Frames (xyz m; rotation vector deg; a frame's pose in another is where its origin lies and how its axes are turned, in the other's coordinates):
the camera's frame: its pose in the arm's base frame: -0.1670 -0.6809 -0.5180 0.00 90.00 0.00
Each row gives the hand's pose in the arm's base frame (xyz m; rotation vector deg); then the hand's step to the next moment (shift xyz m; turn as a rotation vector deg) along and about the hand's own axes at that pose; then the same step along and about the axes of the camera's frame.
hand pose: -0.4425 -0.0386 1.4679 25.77 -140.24 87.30
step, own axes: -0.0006 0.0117 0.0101 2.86 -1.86 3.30
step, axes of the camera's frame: 0.0143 -0.0041 -0.0041 -1.09 -4.14 -2.05
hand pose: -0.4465 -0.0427 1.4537 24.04 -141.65 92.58
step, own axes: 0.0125 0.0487 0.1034 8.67 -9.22 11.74
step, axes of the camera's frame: 0.0807 -0.0780 -0.0252 -5.72 -15.48 -5.05
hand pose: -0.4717 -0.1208 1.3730 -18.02 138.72 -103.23
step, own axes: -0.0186 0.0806 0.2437 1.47 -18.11 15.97
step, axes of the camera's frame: 0.1487 -0.2011 0.0607 -12.72 -20.24 3.73
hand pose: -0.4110 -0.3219 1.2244 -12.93 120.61 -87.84
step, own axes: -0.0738 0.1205 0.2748 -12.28 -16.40 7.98
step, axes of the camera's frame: 0.1496 -0.1571 0.2201 -17.19 -7.12 11.71
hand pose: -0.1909 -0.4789 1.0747 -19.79 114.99 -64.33
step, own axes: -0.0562 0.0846 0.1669 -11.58 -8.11 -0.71
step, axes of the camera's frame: 0.0888 -0.0190 0.1730 -12.66 2.37 5.87
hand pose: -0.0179 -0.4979 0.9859 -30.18 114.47 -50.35
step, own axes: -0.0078 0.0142 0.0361 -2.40 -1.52 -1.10
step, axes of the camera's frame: 0.0199 0.0006 0.0342 -2.86 0.96 0.41
